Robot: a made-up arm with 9 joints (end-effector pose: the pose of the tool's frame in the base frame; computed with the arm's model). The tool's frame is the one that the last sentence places. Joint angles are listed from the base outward.
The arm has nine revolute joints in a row. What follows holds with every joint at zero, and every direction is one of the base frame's.
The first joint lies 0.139 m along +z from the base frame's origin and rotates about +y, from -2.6 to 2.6 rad.
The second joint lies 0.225 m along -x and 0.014 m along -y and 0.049 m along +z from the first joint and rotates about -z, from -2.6 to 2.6 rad.
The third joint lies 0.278 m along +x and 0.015 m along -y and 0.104 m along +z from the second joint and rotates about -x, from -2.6 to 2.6 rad.
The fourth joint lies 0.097 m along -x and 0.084 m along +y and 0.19 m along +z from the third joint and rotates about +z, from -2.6 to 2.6 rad.
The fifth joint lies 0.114 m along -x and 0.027 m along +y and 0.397 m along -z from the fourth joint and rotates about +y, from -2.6 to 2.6 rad.
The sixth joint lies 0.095 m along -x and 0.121 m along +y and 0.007 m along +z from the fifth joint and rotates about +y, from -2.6 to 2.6 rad.
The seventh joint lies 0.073 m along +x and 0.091 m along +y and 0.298 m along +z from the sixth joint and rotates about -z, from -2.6 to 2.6 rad.
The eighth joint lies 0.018 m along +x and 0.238 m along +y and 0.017 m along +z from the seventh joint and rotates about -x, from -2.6 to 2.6 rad.
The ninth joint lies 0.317 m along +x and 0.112 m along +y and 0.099 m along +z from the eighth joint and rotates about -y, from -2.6 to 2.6 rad.
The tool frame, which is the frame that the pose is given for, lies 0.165 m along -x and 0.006 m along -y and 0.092 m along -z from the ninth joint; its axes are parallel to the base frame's.
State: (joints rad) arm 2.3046 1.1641 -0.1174 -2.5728 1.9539 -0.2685 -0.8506 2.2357 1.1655
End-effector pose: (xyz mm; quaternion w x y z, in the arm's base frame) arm 137.3 -503.9 717.2 0.2715 -0.7402 0.6068 -0.1008
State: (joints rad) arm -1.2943 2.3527 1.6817 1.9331 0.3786 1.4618 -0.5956 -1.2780 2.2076
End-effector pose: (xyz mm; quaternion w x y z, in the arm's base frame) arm -356.2 808.3 -56.4 0.7998 0.2151 0.3573 -0.4318
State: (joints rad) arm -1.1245 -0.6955 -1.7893 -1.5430 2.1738 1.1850 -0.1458 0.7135 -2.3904
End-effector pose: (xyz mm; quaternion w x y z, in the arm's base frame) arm -667.8 852.4 789.8 0.7195 0.5430 0.1115 -0.4185
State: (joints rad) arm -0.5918 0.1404 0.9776 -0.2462 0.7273 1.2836 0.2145 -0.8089 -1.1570
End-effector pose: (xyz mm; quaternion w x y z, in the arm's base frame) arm 429.5 -395.4 -191.6 0.3281 0.5900 0.5483 -0.4935
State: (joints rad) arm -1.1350 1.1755 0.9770 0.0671 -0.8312 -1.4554 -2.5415 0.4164 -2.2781
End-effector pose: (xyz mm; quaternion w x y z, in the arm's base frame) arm 68.3 -223.6 -946.9 0.2496 0.5466 -0.1466 0.7857
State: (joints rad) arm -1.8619 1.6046 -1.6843 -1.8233 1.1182 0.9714 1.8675 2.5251 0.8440
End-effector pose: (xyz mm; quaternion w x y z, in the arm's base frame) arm -229.5 -114.0 180.1 0.0910 -0.3736 -0.6150 0.6885
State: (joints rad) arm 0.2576 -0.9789 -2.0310 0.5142 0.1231 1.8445 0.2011 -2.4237 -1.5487
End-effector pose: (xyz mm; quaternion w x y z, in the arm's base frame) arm -420.2 175.8 808.3 0.8042 -0.2023 -0.5586 -0.0172
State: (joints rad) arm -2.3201 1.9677 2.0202 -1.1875 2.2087 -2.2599 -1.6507 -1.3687 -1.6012
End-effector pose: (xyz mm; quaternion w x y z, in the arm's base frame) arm 396.8 -654.4 81.7 0.5973 0.7146 0.2088 0.2982
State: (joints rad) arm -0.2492 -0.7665 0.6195 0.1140 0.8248 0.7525 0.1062 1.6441 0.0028
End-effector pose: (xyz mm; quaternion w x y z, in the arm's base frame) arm -113.7 237.6 -393.4 0.1215 -0.8955 0.3049 0.3007
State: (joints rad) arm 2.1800 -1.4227 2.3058 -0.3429 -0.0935 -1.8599 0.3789 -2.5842 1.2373
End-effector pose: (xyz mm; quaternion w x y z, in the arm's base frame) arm -337.1 -544.7 283.1 0.2497 -0.8832 -0.3693 -0.1459
